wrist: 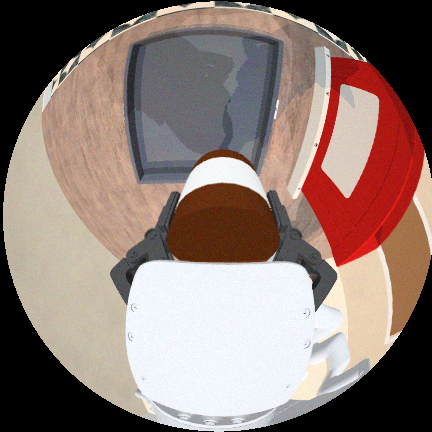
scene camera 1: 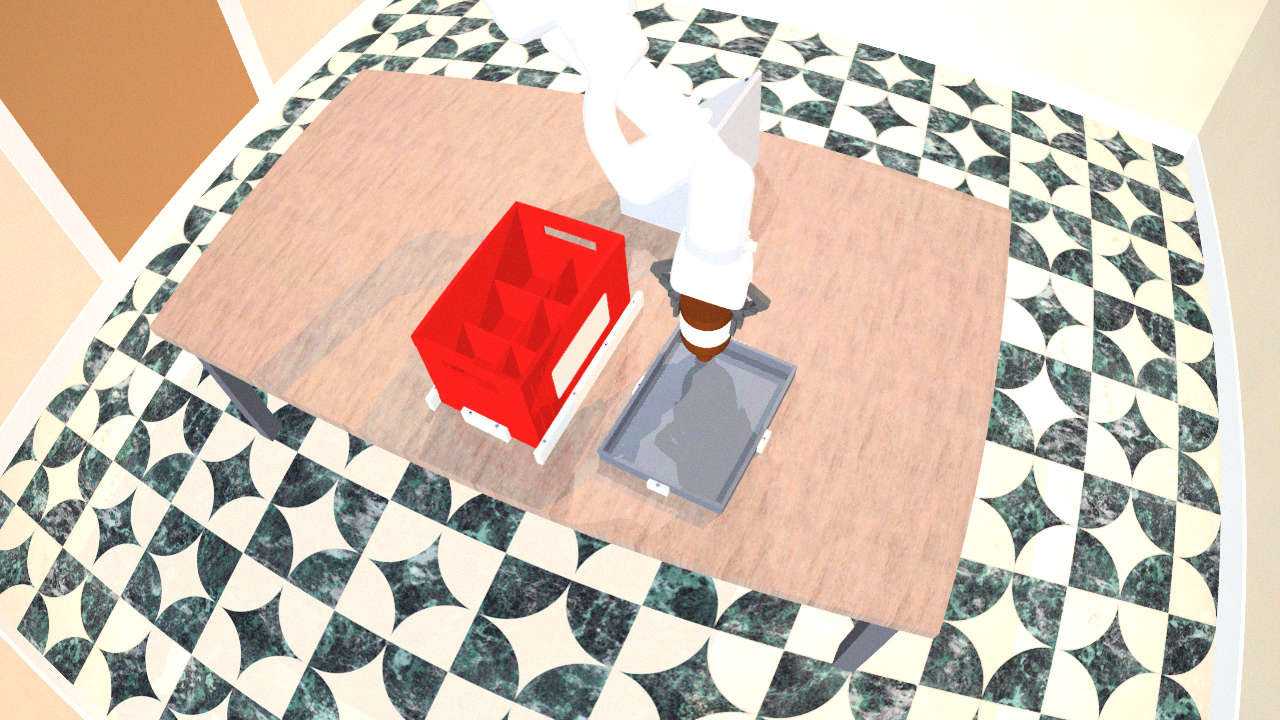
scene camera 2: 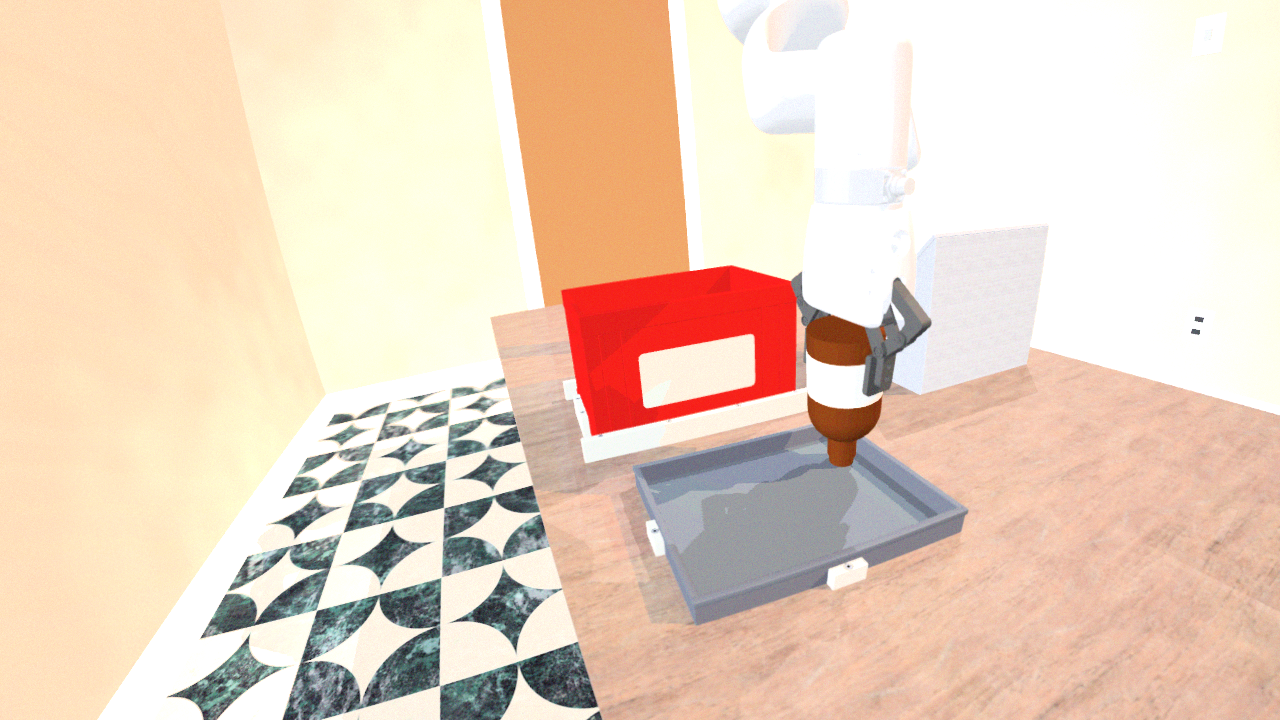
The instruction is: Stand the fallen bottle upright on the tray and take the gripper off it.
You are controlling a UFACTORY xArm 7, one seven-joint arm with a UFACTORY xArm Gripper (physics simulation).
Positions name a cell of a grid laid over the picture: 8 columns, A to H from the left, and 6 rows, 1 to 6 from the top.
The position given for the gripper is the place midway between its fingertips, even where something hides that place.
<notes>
In view: the gripper (scene camera 2: F4), a brown bottle (scene camera 2: F3) and a white strip (scene camera 2: D4).
The brown bottle is seen too in the wrist view (wrist: E3) and in scene camera 1 (scene camera 1: E3). The gripper shows as well in the wrist view (wrist: E3) and in scene camera 1 (scene camera 1: E3). The white strip is seen too in the wrist view (wrist: F2) and in scene camera 1 (scene camera 1: D4).
</notes>
